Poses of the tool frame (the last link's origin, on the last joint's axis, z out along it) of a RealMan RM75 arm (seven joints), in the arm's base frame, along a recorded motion.
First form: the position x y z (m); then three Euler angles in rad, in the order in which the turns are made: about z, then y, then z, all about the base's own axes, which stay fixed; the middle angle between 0 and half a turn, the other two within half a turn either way.
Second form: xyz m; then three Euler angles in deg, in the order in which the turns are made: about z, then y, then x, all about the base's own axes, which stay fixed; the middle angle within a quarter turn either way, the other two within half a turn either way. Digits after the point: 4 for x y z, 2 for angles.
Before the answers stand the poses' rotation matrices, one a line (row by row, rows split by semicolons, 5 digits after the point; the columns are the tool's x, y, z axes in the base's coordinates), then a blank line. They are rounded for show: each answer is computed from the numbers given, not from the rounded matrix.
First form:
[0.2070, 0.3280, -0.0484, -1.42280, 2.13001, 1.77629]
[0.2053, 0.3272, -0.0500, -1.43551, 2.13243, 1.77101]
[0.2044, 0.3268, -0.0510, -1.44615, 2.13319, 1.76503]
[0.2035, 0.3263, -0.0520, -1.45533, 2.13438, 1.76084]
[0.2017, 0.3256, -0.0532, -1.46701, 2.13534, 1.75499]
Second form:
0.98422 -0.03728 -0.17297; 0.12524 -0.54377 0.82984; -0.12499 -0.83841 -0.53052
0.98535 -0.02723 -0.16833; 0.12667 -0.54399 0.82948; -0.11416 -0.83865 -0.53257
0.98638 -0.01987 -0.16329; 0.12647 -0.54312 0.83007; -0.10518 -0.83942 -0.53321
0.98708 -0.01289 -0.15969; 0.12720 -0.54287 0.83013; -0.09739 -0.83972 -0.53422
0.98795 -0.00438 -0.15473; 0.12768 -0.54212 0.83054; -0.08752 -0.84029 -0.53503

[0.2070, 0.3280, -0.0484, 2.17, -9.96, -122.59]
[0.2053, 0.3272, -0.0500, 1.58, -9.69, -122.70]
[0.2044, 0.3268, -0.0510, 1.15, -9.40, -122.72]
[0.2035, 0.3263, -0.0520, 0.75, -9.19, -122.76]
[0.2017, 0.3256, -0.0532, 0.25, -8.90, -122.79]

